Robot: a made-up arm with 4 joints. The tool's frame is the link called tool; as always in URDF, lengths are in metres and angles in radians. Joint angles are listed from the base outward.
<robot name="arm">
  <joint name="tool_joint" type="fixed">
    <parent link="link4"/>
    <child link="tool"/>
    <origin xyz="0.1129 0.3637 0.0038" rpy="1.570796 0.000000 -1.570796"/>
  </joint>
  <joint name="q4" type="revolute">
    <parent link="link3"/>
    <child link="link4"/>
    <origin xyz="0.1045 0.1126 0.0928" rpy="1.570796 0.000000 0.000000"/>
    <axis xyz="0 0 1"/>
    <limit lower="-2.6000" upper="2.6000"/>
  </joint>
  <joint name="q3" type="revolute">
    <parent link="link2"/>
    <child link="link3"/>
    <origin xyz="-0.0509 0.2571 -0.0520" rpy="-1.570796 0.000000 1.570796"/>
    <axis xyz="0 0 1"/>
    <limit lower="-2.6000" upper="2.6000"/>
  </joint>
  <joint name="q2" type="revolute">
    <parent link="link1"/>
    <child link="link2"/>
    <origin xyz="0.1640 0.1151 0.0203" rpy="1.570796 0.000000 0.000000"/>
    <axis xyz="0 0 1"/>
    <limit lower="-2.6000" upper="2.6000"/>
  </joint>
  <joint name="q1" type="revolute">
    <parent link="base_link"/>
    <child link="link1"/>
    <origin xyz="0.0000 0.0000 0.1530" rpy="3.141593 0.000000 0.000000"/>
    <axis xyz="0 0 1"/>
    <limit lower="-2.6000" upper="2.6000"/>
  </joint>
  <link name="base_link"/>
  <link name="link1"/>
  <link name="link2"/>
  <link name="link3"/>
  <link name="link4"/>
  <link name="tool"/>
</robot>
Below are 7 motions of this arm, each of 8 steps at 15 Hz.
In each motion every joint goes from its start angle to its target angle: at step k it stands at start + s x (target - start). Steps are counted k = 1, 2, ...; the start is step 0. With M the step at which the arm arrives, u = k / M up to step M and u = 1 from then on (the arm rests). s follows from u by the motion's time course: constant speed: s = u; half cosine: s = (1 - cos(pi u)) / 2; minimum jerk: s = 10 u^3 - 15 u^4 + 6 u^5.
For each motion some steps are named. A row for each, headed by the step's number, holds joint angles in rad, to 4 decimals.
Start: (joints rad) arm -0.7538 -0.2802 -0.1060 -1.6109
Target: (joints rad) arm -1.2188 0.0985 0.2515 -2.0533
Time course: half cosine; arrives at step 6
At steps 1, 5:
1: -0.7849 -0.2548 -0.0821 -1.6405
5: -1.1877 0.0731 0.2276 -2.0237

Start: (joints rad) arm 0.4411 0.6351 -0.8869 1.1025
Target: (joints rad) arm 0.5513 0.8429 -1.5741 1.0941
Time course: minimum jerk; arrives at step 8
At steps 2, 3, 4, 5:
2: 0.4525 0.6566 -0.9580 1.1016
3: 0.4714 0.6923 -1.0760 1.1002
4: 0.4962 0.7390 -1.2305 1.0983
5: 0.5210 0.7857 -1.3850 1.0964

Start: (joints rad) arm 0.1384 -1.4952 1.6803 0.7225
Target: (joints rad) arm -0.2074 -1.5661 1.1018 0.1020
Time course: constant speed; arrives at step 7
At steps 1, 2, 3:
1: 0.0890 -1.5053 1.5977 0.6339
2: 0.0396 -1.5155 1.5150 0.5452
3: -0.0098 -1.5256 1.4324 0.4566

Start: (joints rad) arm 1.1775 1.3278 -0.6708 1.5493
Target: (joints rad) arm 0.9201 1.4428 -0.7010 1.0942
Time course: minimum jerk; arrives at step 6
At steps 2, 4, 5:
2: 1.1235 1.3519 -0.6771 1.4538
4: 0.9741 1.4187 -0.6947 1.1897
5: 0.9292 1.4387 -0.6999 1.1104

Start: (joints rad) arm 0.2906 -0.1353 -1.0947 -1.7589
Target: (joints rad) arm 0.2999 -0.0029 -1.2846 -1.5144
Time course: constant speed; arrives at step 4
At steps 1, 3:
1: 0.2929 -0.1022 -1.1422 -1.6978
3: 0.2976 -0.0360 -1.2371 -1.5755

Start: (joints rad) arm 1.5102 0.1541 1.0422 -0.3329
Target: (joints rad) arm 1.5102 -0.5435 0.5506 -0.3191
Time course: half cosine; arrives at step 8
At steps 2, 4, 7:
2: 1.5102 0.0519 0.9702 -0.3309
4: 1.5102 -0.1947 0.7964 -0.3260
7: 1.5102 -0.5169 0.5693 -0.3196

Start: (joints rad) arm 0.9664 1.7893 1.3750 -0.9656
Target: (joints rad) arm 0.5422 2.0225 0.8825 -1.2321
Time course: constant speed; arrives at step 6
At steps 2, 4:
2: 0.8250 1.8670 1.2108 -1.0544
4: 0.6836 1.9448 1.0467 -1.1433

